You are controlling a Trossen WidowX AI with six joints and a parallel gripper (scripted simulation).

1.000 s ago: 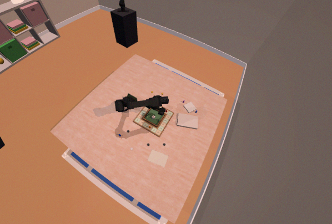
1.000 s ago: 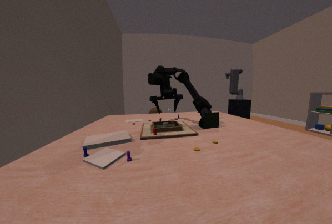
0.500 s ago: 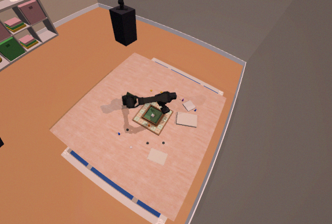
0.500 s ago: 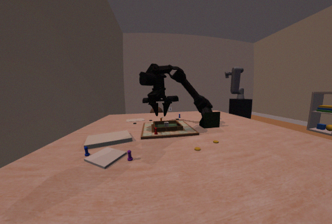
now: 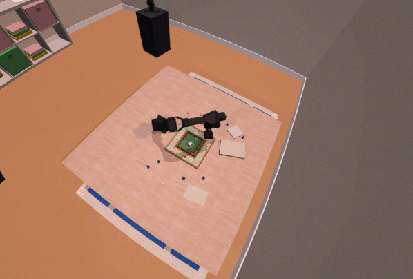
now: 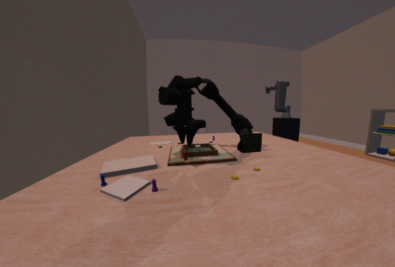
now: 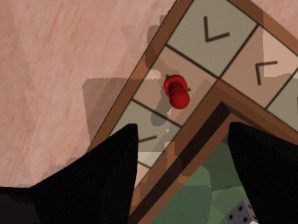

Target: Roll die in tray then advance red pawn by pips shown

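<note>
Now: gripper tip 50 mm above the red pawn. Round my gripper tip: green tray: 120 mm to the right, 70 mm below, 50 mm behind; white die: 130 mm to the right, 50 mm below, 50 mm behind; purple pawn: 210 mm to the left, 70 mm ahead, 60 mm below.
</note>
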